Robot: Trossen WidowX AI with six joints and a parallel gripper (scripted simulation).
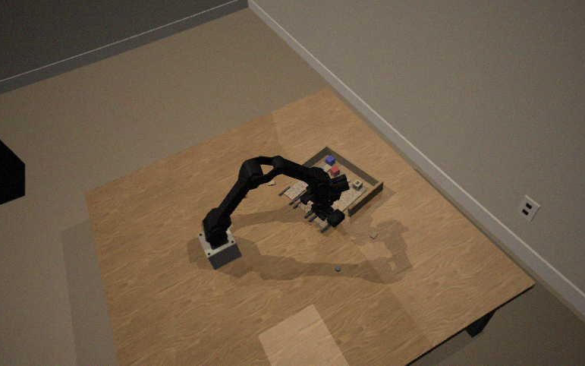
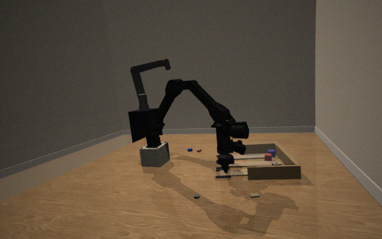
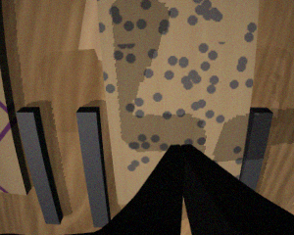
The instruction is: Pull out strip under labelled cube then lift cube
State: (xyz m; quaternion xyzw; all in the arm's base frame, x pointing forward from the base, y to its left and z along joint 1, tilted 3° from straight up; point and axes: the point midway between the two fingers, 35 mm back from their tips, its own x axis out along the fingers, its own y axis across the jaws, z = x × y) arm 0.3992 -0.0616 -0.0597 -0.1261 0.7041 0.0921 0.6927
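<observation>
My gripper tip is 90 mm short of the dotted strip and 30 mm to the right of it. From my gripper tip the other things lie so: beige tile 130 mm ahead, 150 mm to the right; labelled cube 200 mm ahead, 70 mm to the left, 20 mm above.
</observation>
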